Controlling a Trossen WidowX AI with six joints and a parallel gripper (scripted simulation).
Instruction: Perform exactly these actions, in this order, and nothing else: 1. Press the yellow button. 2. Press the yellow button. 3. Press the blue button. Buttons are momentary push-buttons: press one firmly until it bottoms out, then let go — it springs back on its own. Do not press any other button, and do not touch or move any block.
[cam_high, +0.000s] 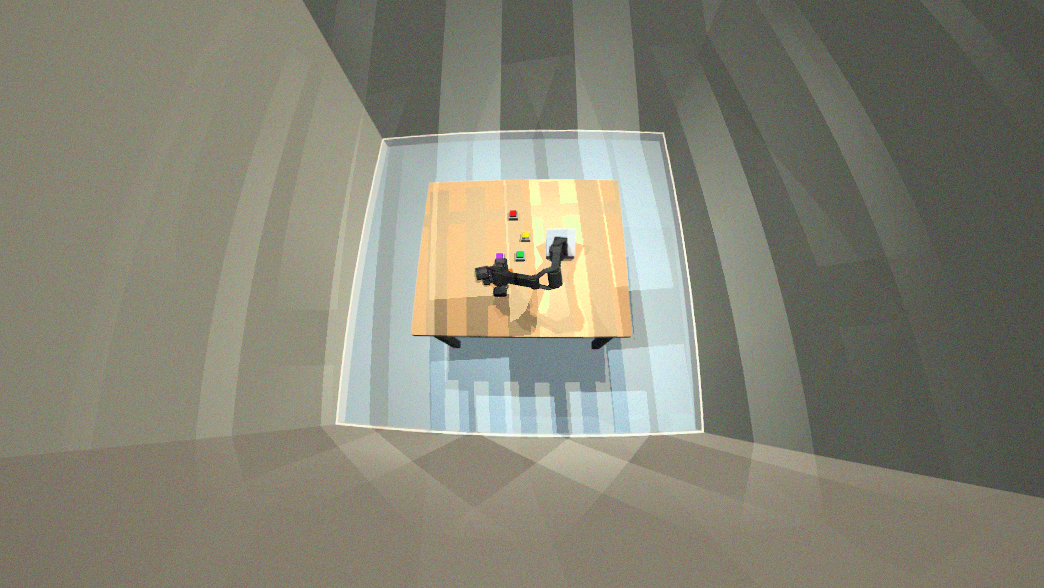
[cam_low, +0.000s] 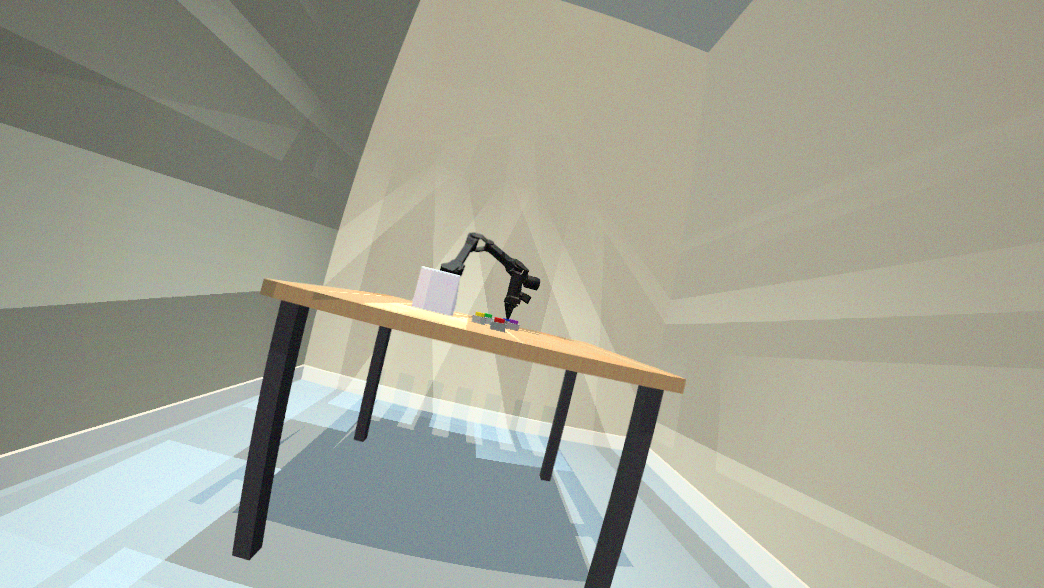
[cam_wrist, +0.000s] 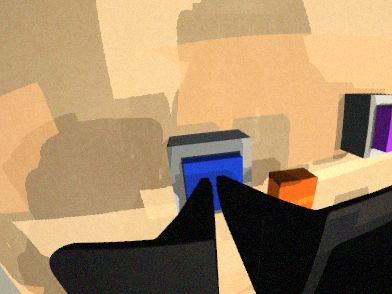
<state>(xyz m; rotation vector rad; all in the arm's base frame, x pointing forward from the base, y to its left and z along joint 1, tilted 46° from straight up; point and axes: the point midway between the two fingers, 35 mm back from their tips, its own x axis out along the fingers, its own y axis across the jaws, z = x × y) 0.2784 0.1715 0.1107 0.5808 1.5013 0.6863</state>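
Now: the blue button 1 cm below my gripper tip. Round my gripper tip: yellow button: 27 cm to the right, 10 cm behind; purple button: 14 cm to the right, 3 cm ahead; green button: 16 cm to the right, 8 cm behind.
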